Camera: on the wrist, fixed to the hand. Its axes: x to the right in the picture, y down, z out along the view.
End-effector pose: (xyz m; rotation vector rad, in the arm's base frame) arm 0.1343 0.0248 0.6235 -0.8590 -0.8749 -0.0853
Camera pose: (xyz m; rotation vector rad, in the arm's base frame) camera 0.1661 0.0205 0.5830 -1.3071 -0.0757 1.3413
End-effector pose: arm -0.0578 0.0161 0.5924 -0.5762 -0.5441 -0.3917
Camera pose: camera -0.0338 0.0225 0.5471 -0.8142 -0.0519 1.1450
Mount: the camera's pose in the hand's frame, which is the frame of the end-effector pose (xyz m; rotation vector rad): -0.0086 0.0350 -0.0370 0.0388 -0.0857 1.5866
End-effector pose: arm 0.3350 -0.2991 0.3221 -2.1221 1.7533 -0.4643
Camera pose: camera 0.2860 -0.2989 0.3384 -0.2339 2.5717 0.0735
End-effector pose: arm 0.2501 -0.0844 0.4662 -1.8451 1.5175 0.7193
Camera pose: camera 0.2147 -0.1117 0.4921 -0.1944 2.7088 1.3143
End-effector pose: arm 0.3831 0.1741 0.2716 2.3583 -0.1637 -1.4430
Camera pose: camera 0.4148 0.1534 0.3068 1.2904 -1.5946 -0.6304
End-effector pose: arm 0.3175 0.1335 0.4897 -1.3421 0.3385 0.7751
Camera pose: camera 0.2955 0.0967 0.4608 -0.7812 1.3953 2.0704
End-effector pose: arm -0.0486 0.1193 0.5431 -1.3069 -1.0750 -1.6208
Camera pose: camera -0.0267 0.0732 0.5353 -1.5012 0.0971 -0.3149
